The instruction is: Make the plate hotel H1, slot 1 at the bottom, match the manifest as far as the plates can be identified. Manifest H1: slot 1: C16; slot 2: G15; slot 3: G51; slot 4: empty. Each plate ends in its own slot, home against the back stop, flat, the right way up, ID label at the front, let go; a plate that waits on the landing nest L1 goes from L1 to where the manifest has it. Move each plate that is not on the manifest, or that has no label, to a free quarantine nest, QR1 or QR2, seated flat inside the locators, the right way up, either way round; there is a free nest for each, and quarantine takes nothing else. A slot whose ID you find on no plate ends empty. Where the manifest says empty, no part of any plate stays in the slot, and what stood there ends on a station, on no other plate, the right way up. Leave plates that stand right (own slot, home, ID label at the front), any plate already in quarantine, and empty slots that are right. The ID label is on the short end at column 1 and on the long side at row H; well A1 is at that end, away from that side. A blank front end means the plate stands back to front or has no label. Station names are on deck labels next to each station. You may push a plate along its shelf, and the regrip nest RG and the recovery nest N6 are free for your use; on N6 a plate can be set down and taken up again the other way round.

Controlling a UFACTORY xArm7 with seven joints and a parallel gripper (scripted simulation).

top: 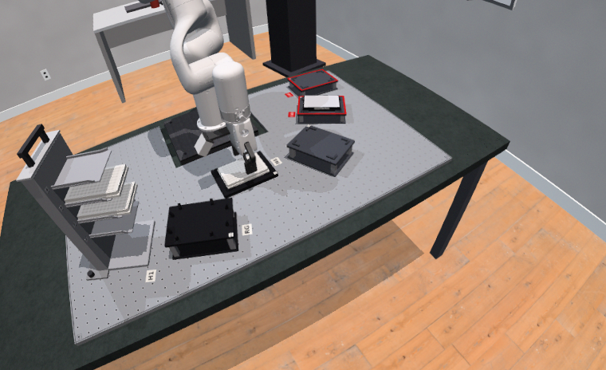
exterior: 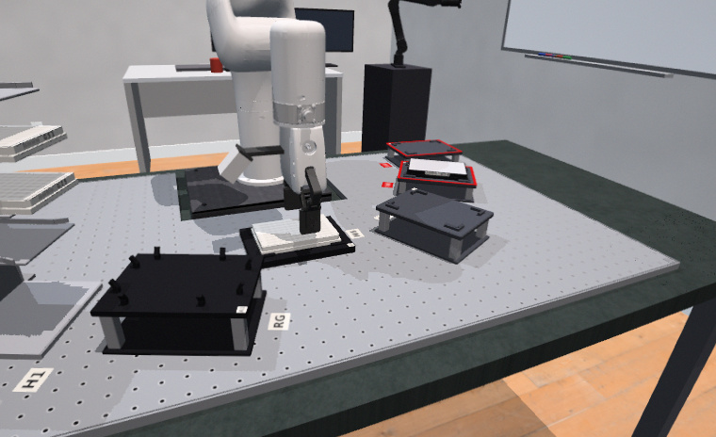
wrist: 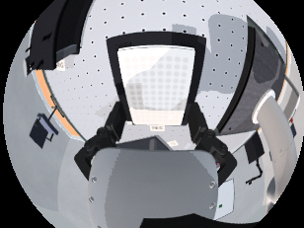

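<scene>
The flat black nest N6 lies 4 cm below my hand and 1 cm to the right of it. The rest, counted from my hand: deck label H1: 37 cm to the right, 13 cm ahead, 5 cm below; then black regrip nest RG: 20 cm to the right, 12 cm ahead, 1 cm above; then RG deck label: 17 cm ahead, 11 cm to the right, 5 cm below.
</scene>
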